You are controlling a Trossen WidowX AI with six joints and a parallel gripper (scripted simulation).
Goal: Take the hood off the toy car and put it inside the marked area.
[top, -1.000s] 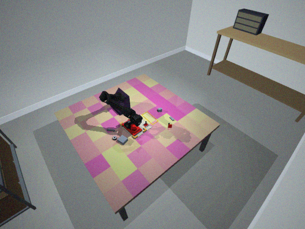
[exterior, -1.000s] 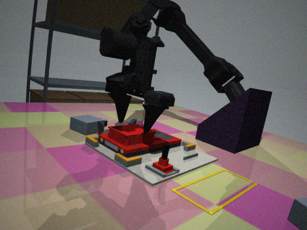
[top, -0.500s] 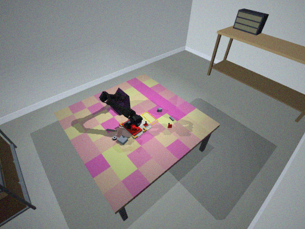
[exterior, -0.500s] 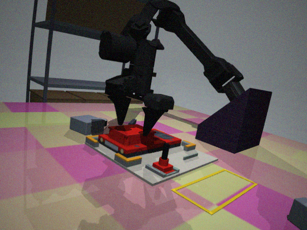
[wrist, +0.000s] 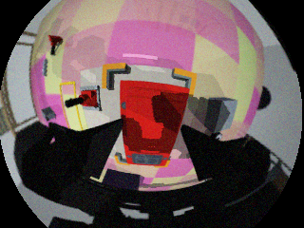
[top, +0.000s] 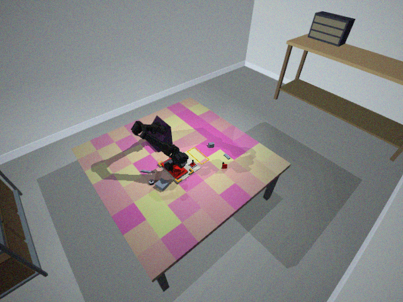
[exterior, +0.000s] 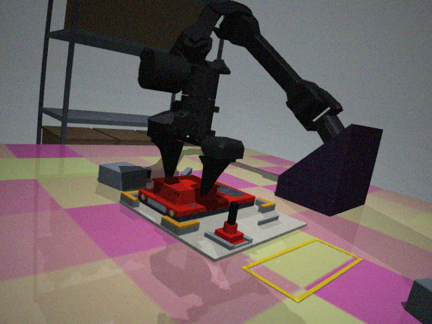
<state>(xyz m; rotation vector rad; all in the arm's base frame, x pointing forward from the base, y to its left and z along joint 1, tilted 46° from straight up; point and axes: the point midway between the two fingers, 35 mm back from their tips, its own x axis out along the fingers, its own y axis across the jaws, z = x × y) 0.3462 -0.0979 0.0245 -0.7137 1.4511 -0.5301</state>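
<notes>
My gripper tip is 3 cm to the right of the grey fixture plate, 3 cm past it and 3 cm above it.
</notes>
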